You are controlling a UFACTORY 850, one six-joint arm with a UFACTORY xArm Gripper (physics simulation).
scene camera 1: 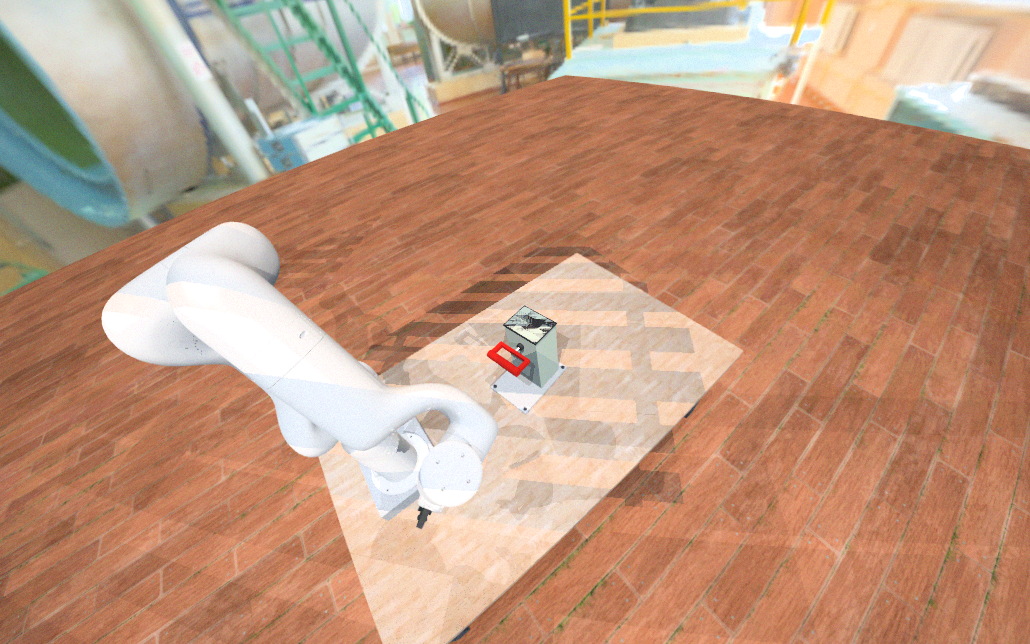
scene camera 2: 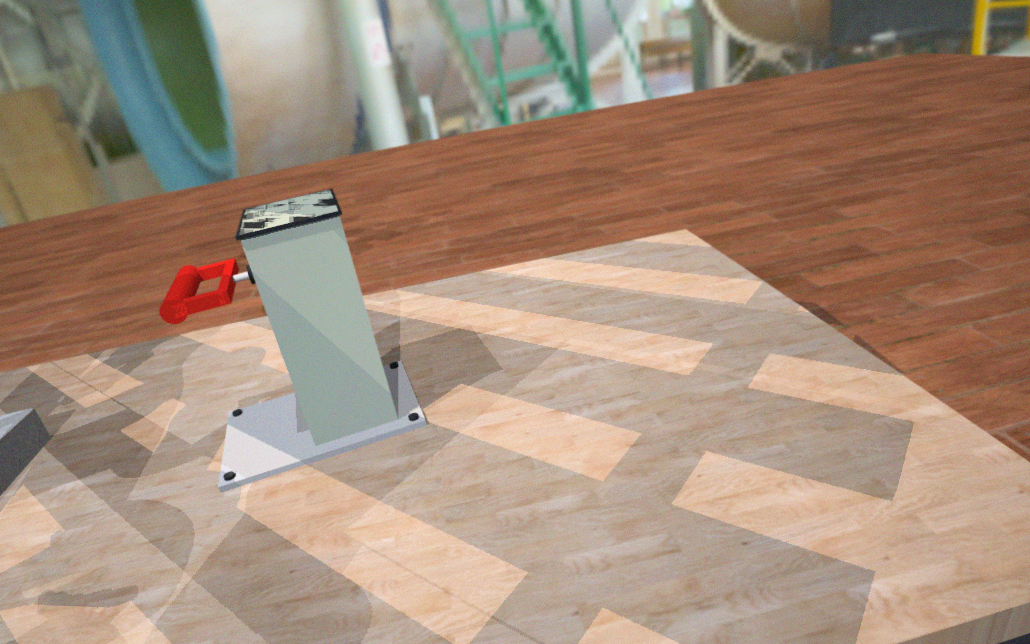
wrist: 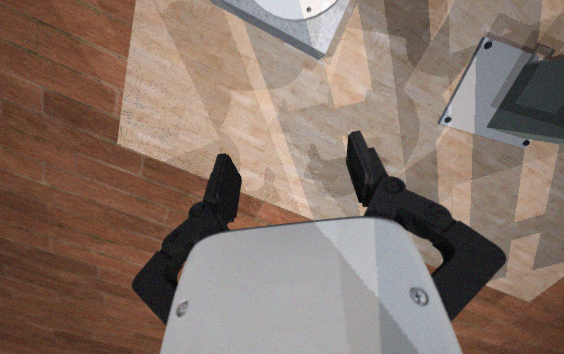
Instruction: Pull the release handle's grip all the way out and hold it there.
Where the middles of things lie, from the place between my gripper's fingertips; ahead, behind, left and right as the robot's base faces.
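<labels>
My gripper is far above the white base plate (scene camera 2: 272,437), a long way short of it and far to the right of it.
</labels>
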